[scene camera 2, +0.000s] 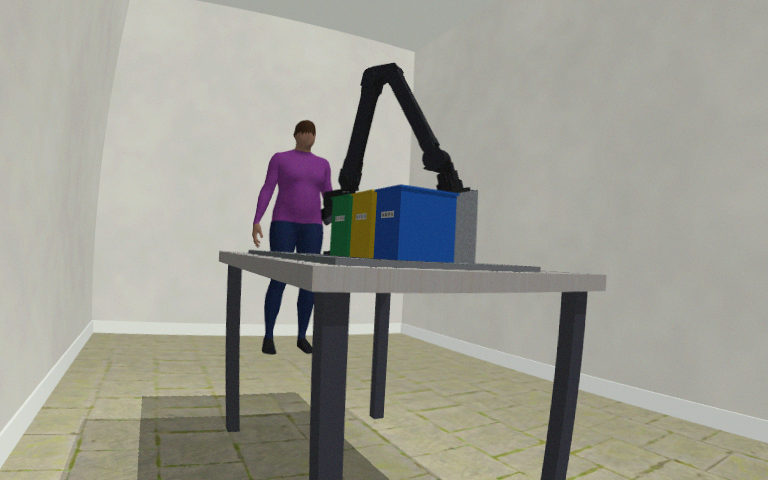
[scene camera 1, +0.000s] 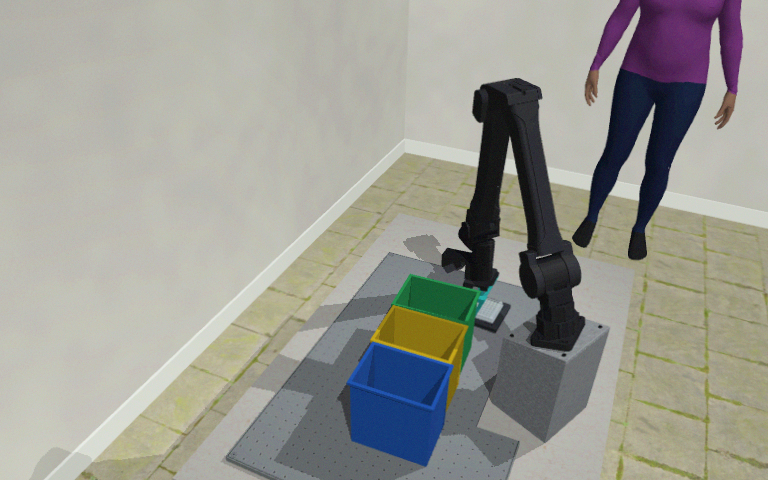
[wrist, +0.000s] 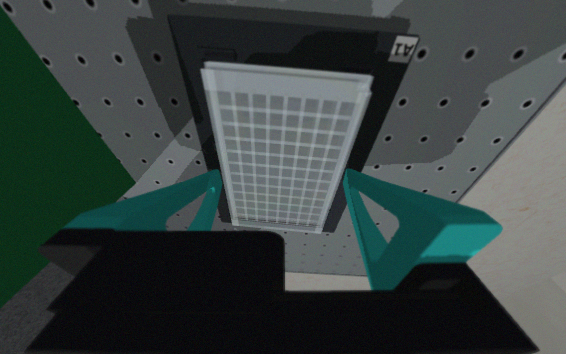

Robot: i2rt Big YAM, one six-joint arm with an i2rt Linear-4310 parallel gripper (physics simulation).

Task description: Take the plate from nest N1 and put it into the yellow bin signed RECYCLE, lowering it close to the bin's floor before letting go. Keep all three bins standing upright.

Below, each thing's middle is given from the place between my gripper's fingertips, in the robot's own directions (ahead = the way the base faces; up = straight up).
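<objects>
From my hand: dark nest [wrist: 303, 46], 10 mm ahead, 10 mm below; green bin [scene camera 1: 455, 303], 30 mm ahead, 220 mm to the left, 70 mm above; blue bin [scene camera 1: 398, 399], 20 mm behind, 470 mm to the left, 70 mm above; yellow bin [scene camera 1: 422, 334], 10 mm ahead, 350 mm to the left, 70 mm above.
</objects>
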